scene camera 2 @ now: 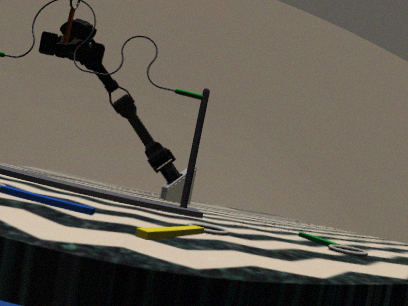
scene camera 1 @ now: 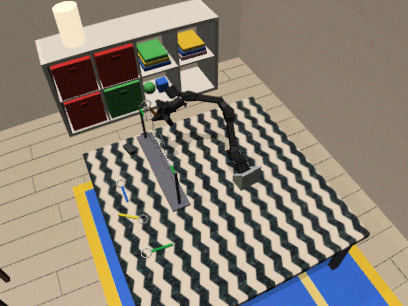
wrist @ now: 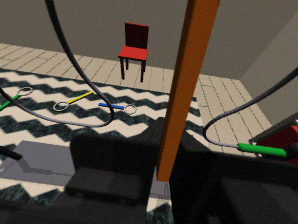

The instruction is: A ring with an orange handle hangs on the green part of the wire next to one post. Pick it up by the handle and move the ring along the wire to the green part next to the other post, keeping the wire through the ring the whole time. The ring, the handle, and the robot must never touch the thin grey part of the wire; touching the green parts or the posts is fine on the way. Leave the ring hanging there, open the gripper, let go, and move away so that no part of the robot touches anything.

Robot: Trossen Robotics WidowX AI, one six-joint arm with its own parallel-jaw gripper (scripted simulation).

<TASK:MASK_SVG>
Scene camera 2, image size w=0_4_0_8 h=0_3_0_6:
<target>my gripper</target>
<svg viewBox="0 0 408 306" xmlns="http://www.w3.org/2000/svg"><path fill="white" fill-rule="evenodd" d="M42 32L38 50L40 53L52 56L55 54L59 58L74 60L74 51L80 46L76 52L75 61L85 61L89 56L86 64L93 66L101 64L105 52L104 44L91 42L91 51L88 41L81 45L94 28L89 22L78 18L75 19L71 26L68 43L63 43L64 35L58 37L58 34Z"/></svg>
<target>yellow ring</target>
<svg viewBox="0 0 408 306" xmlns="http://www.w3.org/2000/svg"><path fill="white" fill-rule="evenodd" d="M229 232L215 225L188 222L187 226L137 228L135 236L151 240L203 233L226 235Z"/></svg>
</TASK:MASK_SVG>
